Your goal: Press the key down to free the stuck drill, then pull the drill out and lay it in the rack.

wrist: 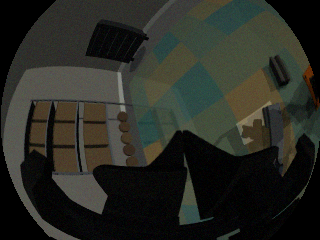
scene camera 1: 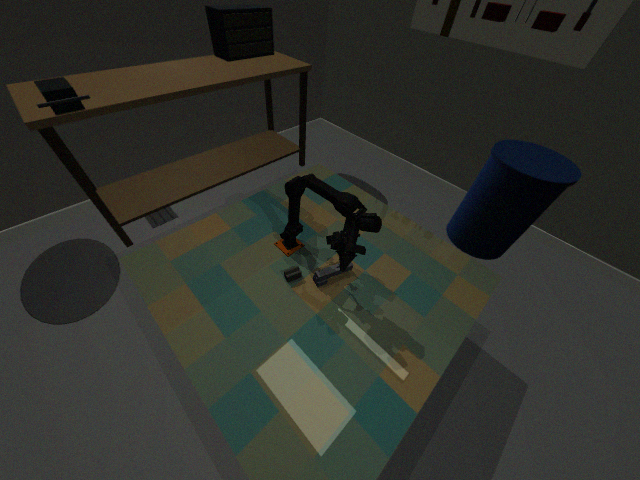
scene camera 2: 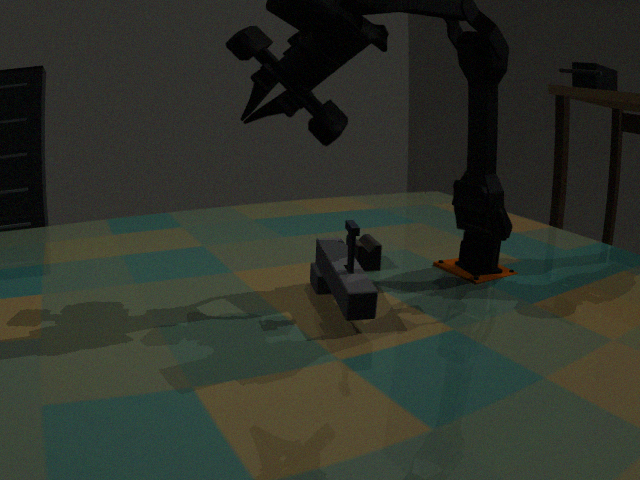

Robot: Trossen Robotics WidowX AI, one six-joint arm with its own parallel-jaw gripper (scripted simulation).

Path:
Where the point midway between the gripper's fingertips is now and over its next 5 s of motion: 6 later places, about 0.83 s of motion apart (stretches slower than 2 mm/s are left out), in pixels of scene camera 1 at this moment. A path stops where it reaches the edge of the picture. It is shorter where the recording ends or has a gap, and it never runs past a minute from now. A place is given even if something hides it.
My gripper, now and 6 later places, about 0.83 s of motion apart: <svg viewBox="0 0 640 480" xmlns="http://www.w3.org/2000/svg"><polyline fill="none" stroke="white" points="341,271 343,257 343,258 342,257 342,258 343,258 343,259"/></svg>

